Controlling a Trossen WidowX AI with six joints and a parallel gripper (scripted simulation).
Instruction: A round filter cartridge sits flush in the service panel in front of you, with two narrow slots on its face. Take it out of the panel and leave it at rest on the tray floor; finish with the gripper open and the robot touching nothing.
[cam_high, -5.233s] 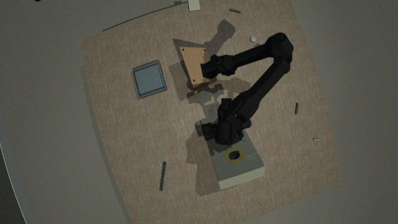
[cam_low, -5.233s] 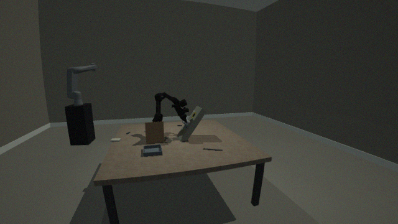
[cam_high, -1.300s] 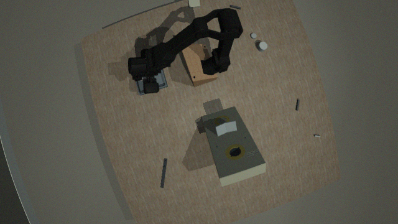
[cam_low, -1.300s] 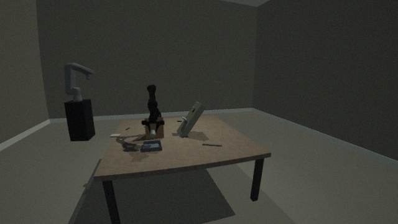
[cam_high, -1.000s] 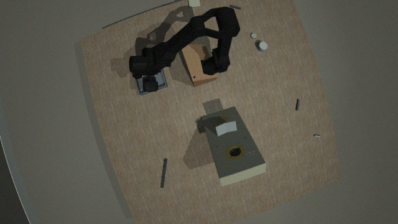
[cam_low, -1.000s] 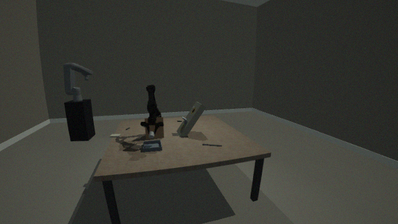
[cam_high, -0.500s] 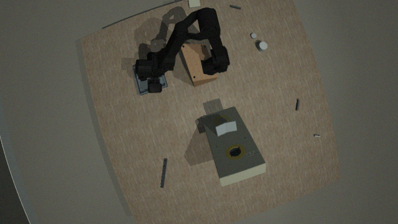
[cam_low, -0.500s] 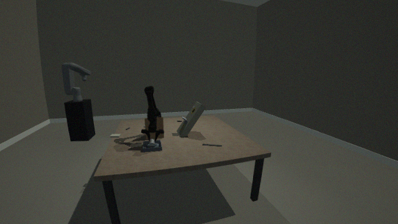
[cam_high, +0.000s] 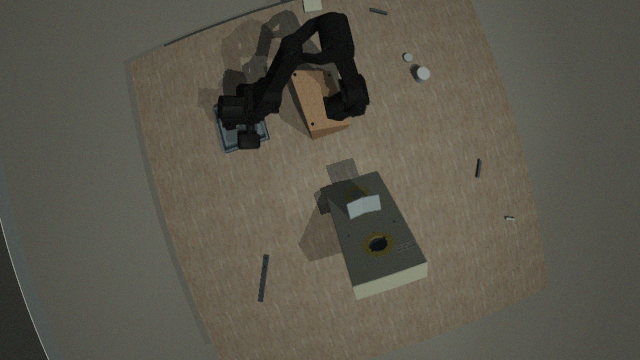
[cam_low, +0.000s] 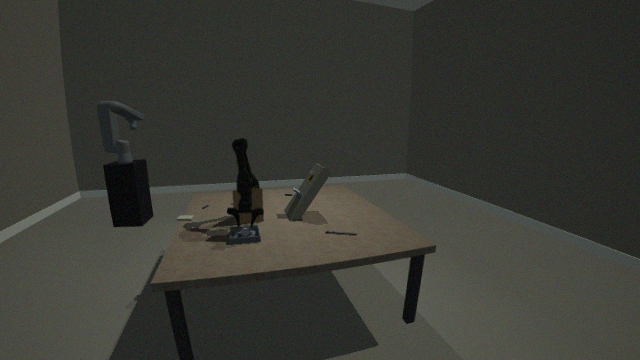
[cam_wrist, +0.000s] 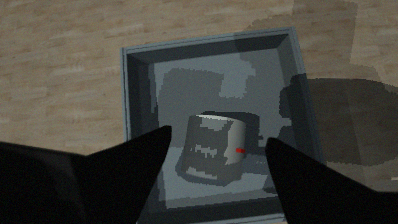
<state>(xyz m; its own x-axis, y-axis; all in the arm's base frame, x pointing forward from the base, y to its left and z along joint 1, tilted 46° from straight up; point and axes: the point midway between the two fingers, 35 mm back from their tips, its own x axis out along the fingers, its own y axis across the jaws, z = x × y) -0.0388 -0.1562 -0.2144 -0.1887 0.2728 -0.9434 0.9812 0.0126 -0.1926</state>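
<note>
The round grey filter cartridge lies 2 cm below my gripper tip. From my gripper tip the other things lie so: sloped service panel: 37 cm ahead, 31 cm to the left, 10 cm above; grey tray: 4 cm below, 1 cm to the right.
</note>
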